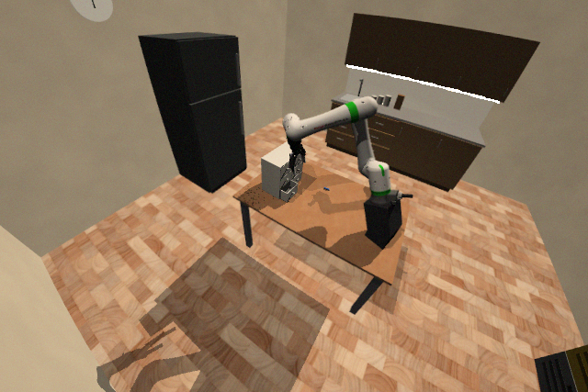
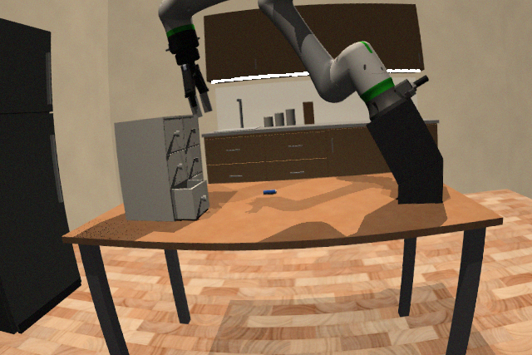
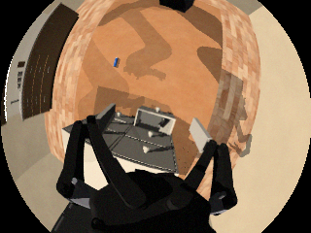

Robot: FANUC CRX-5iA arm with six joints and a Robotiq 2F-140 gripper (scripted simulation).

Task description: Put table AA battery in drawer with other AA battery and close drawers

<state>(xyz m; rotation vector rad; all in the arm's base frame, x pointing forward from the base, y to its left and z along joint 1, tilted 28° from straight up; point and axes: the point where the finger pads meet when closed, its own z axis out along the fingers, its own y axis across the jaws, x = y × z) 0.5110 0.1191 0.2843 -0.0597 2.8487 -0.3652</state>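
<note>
Right now the blue AA battery is 32 cm below my hand, 26 cm to the right of it and 15 cm behind it.
</note>
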